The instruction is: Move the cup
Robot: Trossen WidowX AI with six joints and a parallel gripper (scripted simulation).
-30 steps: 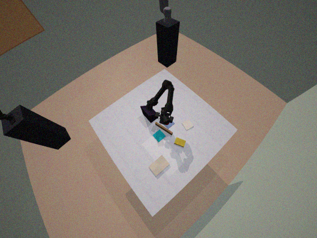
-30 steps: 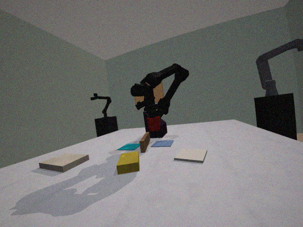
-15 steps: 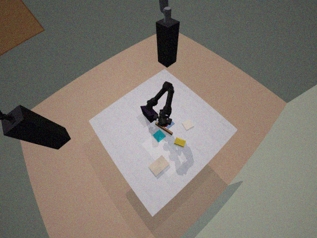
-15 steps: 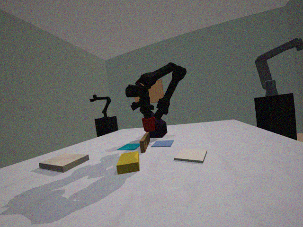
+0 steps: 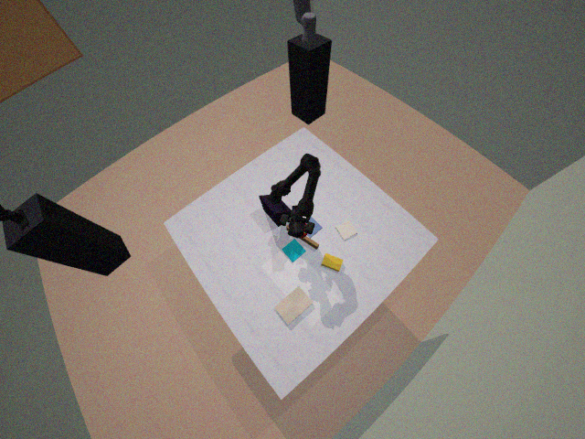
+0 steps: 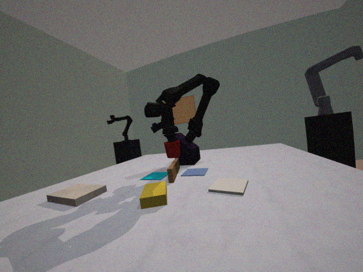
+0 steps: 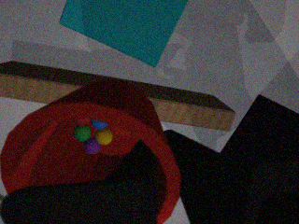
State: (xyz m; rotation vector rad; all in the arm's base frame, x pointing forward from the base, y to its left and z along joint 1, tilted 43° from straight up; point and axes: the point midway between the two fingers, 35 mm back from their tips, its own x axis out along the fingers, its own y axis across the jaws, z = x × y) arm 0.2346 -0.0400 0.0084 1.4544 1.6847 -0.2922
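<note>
Right now my gripper tip is 5 cm short of the teal pad, 8 cm to the left of it and 13 cm above it. Round my gripper tip: brown block 3 cm ahead, 1 cm to the left, 10 cm below; red cup 3 cm ahead, 1 cm to the left; blue pad 1 cm ahead, 10 cm to the left, 13 cm below.
</note>
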